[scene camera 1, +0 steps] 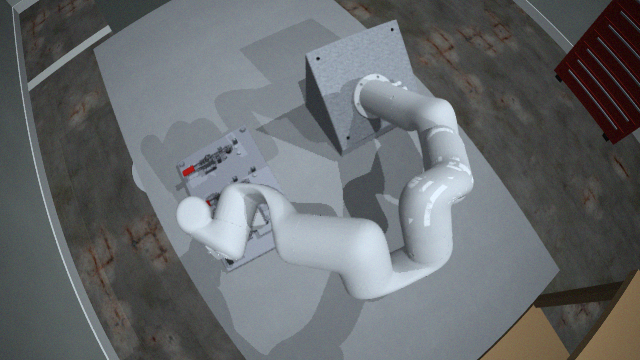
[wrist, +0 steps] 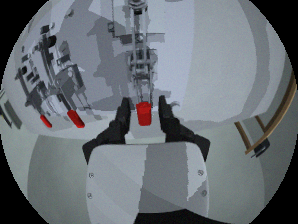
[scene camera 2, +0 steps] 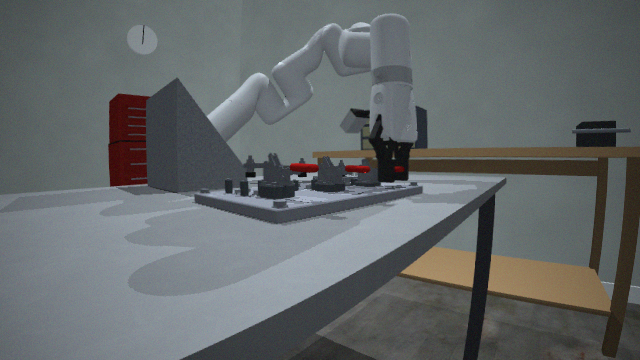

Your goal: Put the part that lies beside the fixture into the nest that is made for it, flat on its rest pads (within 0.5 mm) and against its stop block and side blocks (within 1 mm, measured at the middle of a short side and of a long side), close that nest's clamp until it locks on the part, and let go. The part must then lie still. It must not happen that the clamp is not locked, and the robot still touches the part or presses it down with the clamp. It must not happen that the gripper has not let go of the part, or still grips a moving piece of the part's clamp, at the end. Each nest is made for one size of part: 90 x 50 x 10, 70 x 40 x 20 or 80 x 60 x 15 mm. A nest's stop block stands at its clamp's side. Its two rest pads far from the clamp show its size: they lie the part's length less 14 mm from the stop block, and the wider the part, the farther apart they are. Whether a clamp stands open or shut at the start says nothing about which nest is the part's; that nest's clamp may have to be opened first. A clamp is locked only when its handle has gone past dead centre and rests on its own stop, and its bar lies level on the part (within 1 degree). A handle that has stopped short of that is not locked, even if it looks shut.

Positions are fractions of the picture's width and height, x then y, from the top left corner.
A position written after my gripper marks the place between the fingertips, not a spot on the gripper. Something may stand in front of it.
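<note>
My gripper appears at (scene camera 2: 0.61,0.50) and at (wrist: 0.48,0.46). A grey fixture plate (scene camera 1: 0.31,0.51) is visible, and the wrist view has the plate as well (wrist: 0.34,0.25).
</note>
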